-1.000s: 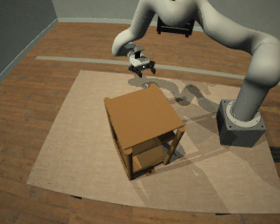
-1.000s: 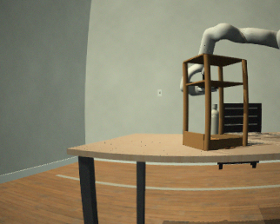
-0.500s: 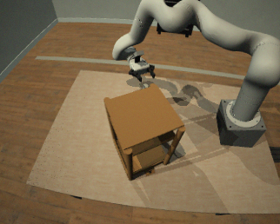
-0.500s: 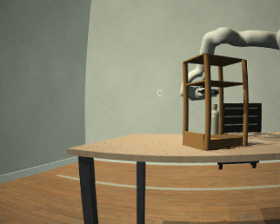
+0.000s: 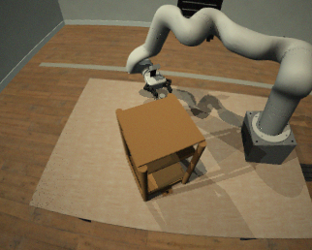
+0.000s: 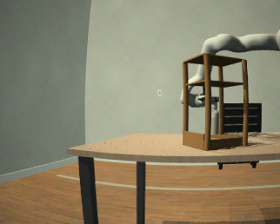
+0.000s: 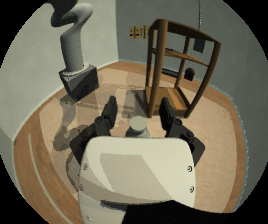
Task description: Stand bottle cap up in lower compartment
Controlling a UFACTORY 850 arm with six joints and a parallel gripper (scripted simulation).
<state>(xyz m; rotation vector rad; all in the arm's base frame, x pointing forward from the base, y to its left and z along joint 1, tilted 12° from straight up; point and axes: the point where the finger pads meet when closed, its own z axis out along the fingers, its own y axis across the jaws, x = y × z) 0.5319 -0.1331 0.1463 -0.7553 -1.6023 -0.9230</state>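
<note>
Now: hand 10 cm above the grey bottle. From my hand the other things lie so: wooden shelving unit 32 cm to the left, 3 cm below.
</note>
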